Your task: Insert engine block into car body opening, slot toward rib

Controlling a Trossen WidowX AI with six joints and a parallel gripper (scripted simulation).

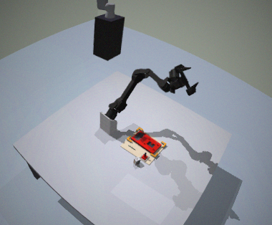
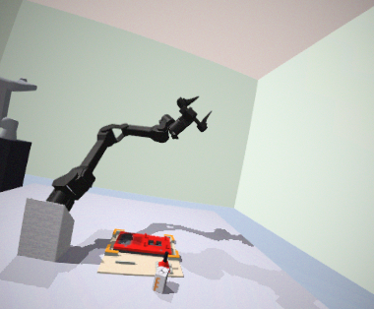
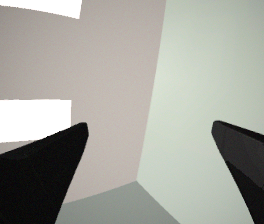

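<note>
Now: the engine block 610 mm below my gripper tip, 280 mm to the right of it and 110 mm behind it.
</note>
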